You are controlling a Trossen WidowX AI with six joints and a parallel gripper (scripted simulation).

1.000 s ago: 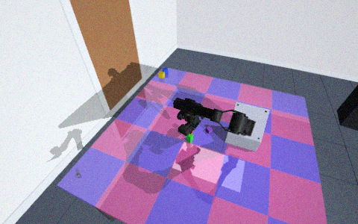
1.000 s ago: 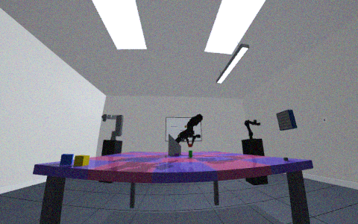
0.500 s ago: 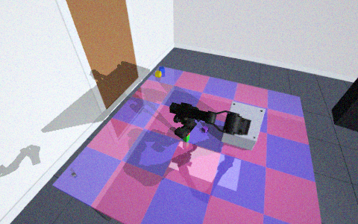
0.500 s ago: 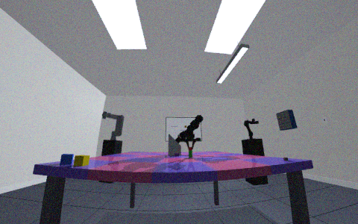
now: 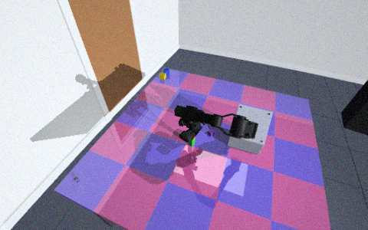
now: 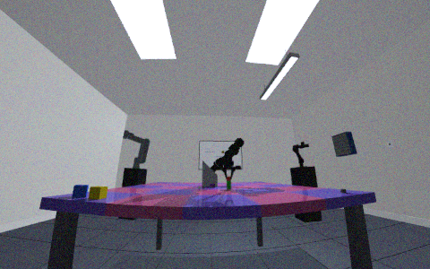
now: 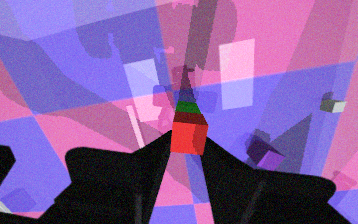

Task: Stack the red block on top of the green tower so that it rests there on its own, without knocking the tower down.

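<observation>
Right now the red block is 10 mm ahead of my gripper tip and 10 mm above it. The rest, counted from my gripper tip: purple block 130 mm to the right, 70 mm behind, 50 mm below; then dark object 500 mm to the left, 440 mm ahead, 60 mm below; then green block 20 mm below, 10 mm ahead.
</observation>
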